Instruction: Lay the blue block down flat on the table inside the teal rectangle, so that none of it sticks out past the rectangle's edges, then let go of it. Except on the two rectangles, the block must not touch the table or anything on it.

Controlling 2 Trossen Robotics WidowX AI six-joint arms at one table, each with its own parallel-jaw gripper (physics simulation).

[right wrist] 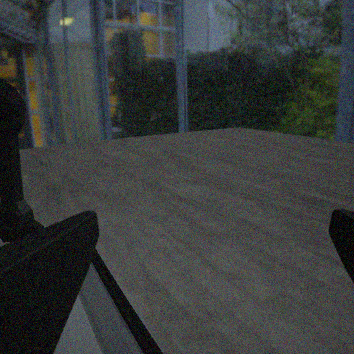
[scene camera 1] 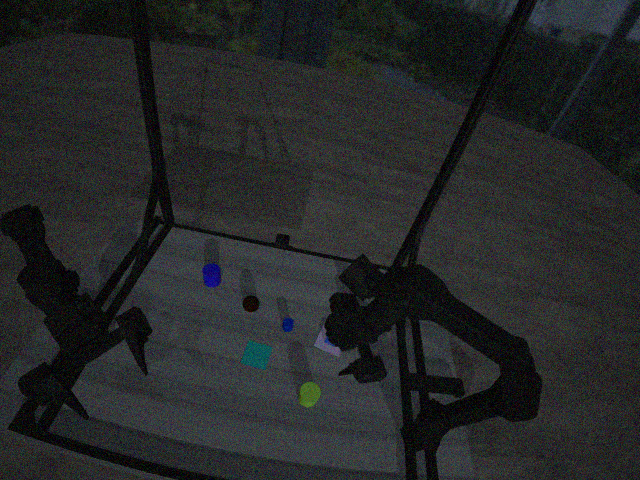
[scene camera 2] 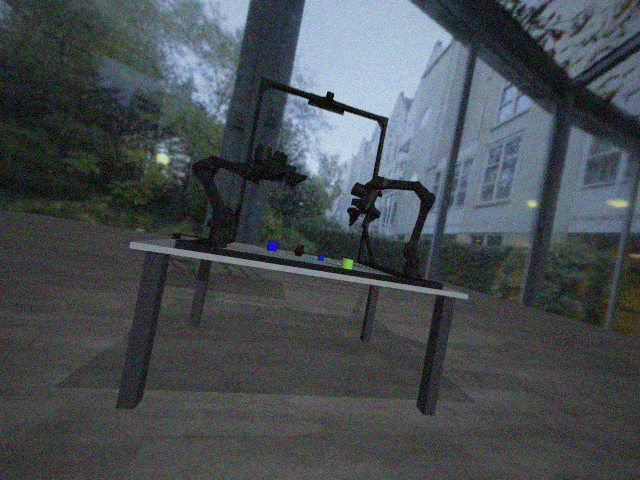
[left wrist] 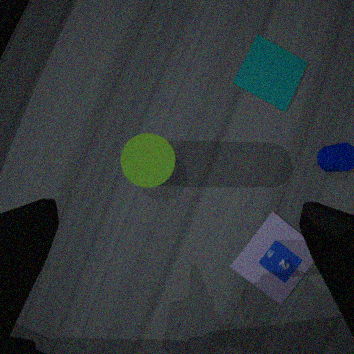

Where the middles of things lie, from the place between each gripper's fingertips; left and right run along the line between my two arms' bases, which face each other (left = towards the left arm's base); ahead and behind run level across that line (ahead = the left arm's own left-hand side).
The pale lilac rectangle point(left wrist: 273, 228) is 200 mm below my left hand, 150 mm behind it and 10 mm to the left of it. Also, from my left hand: lime-green cylinder point(left wrist: 147, 159) (180 mm below, 30 mm ahead, 20 mm to the right); teal rectangle point(left wrist: 268, 71) (200 mm below, 180 mm to the right, 40 mm behind).
The teal rectangle lies 340 mm below my right hand, 270 mm behind it and 120 mm to the left of it. Also, from my right hand: pale lilac rectangle (380 mm behind, 340 mm below, 310 mm to the left); lime-green cylinder (320 mm below, 280 mm to the left, 200 mm behind).
